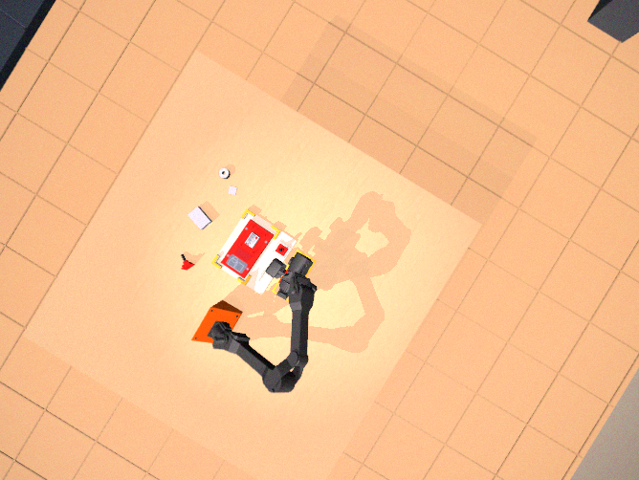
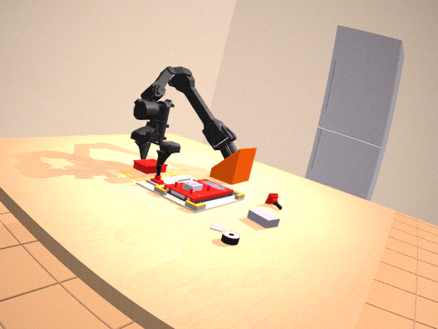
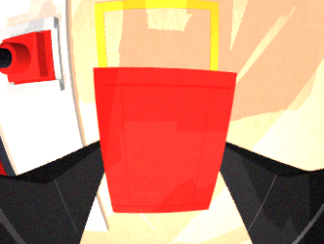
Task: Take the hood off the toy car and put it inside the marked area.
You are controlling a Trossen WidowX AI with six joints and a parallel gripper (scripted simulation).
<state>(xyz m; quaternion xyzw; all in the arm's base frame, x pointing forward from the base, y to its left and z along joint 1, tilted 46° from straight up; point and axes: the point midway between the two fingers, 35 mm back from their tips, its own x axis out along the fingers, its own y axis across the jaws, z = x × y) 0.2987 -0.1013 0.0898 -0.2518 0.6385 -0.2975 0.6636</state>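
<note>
My gripper tip is now 1 cm below the red hood. The rest, counted from my gripper tip: black wheel 43 cm to the left, 20 cm ahead, 1 cm below.
</note>
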